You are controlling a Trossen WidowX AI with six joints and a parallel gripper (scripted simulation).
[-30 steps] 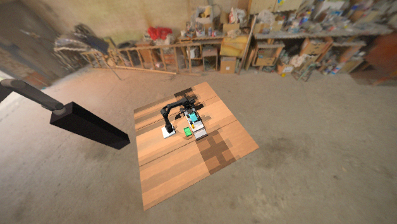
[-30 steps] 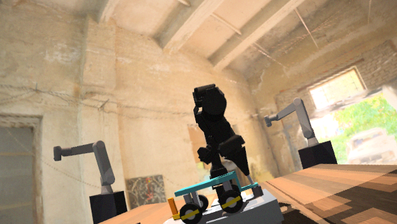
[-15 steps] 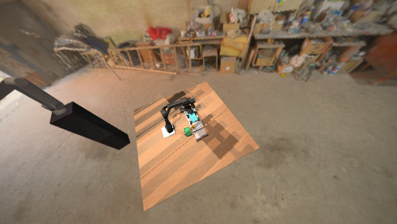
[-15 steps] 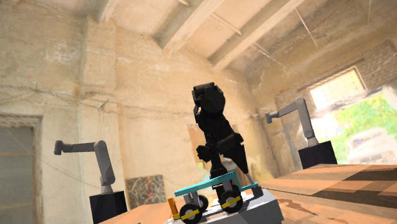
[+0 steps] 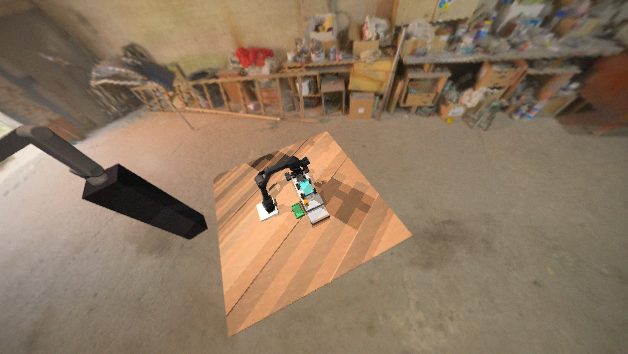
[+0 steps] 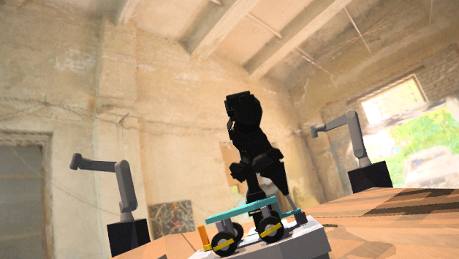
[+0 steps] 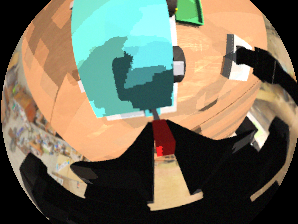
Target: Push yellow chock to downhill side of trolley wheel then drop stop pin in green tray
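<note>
The green tray is 15 cm behind my gripper tip, 18 cm to the right of it and 17 cm below it. Round my gripper tip: grey ramp (11 cm to the right, 11 cm below); then red-headed stop pin (right at my gripper tip); then trolley (10 cm to the right, 5 cm below).
</note>
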